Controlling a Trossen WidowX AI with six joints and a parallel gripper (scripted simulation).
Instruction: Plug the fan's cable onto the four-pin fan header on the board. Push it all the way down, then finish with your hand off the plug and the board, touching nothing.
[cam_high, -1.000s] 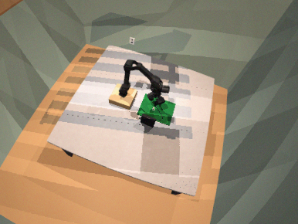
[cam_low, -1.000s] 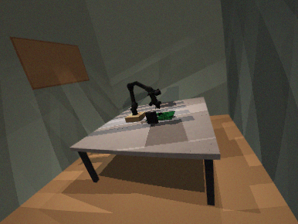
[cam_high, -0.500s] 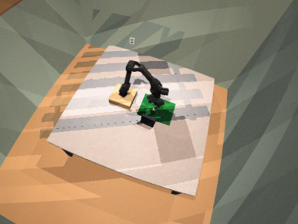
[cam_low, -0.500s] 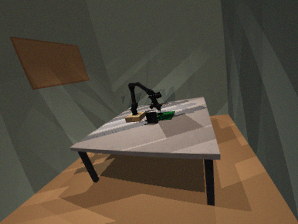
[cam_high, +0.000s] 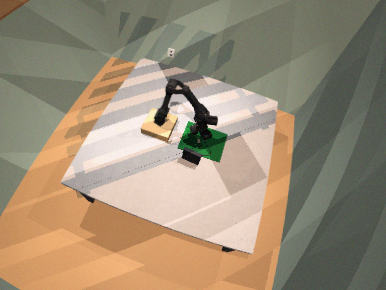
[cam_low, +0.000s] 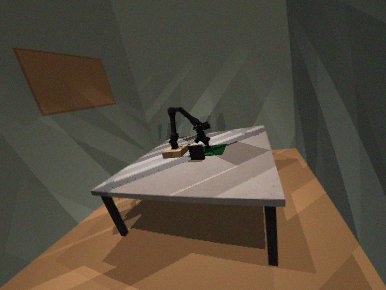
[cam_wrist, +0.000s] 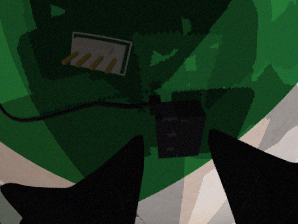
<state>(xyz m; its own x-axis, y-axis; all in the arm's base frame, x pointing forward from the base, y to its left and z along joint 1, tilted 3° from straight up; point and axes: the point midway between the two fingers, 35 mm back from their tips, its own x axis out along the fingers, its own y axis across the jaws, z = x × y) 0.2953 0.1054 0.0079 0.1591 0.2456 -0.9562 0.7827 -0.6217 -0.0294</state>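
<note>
The black fan plug is 10 mm to the left of my gripper tip and 10 mm below it. The rest, counted from my gripper tip: green circuit board (30 mm ahead, 50 mm to the right, 40 mm below); then black fan (20 mm ahead, 220 mm to the right, 30 mm above); then four-pin fan header (70 mm to the right, 20 mm below).
</note>
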